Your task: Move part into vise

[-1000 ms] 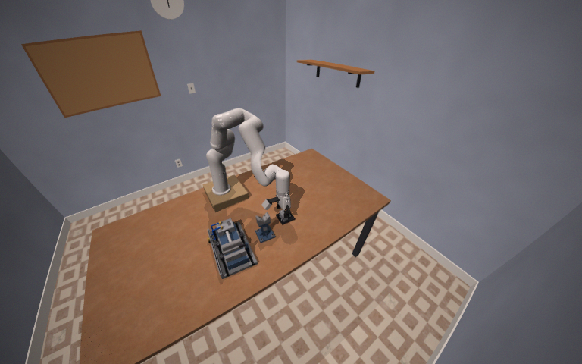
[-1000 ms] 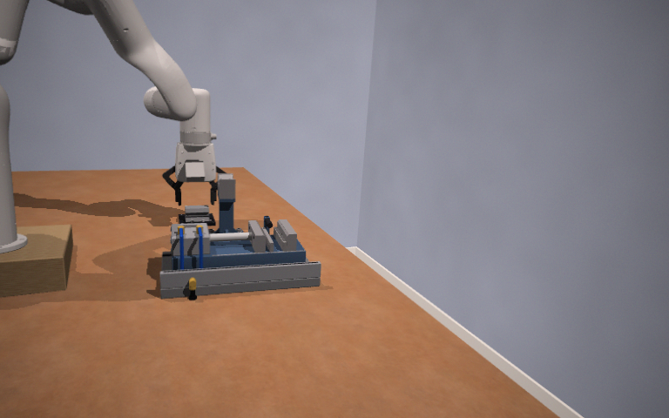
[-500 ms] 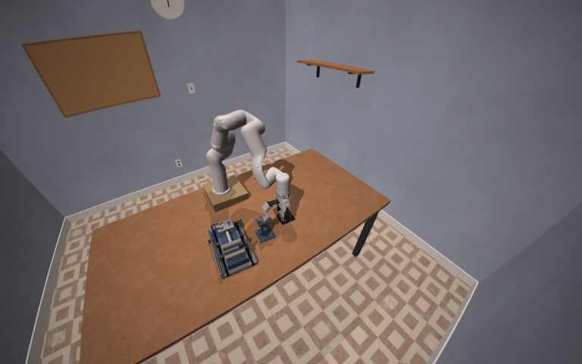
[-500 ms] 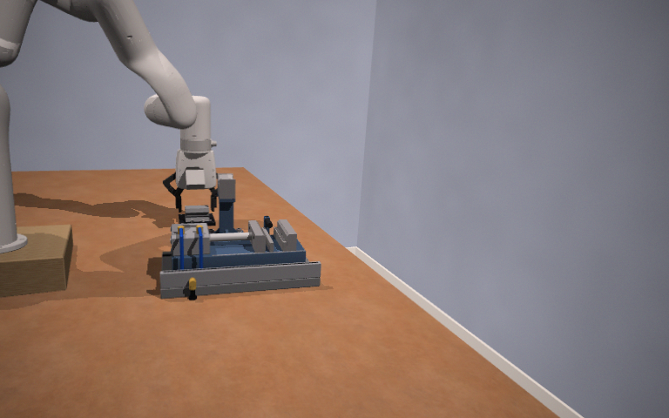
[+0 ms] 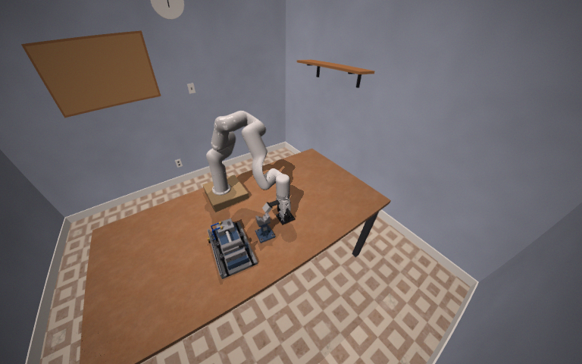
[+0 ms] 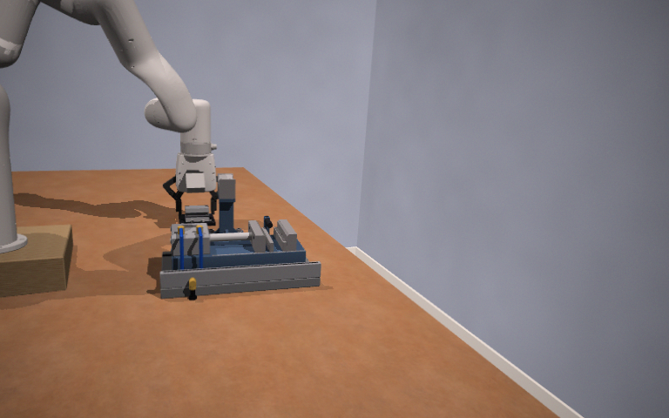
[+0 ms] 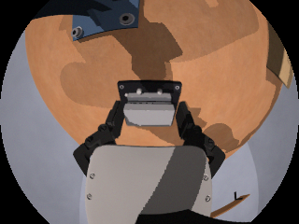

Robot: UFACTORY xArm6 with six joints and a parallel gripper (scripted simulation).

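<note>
Now: the part 10 mm to the right of my hand and 10 mm below it. The rest, counted from my hand: black infeed plate: 10 mm to the left, 30 mm below; then post: 50 mm ahead, 160 mm to the right, 20 mm above; then black work stop: 110 mm ahead, 310 mm to the right, 50 mm above.
</note>
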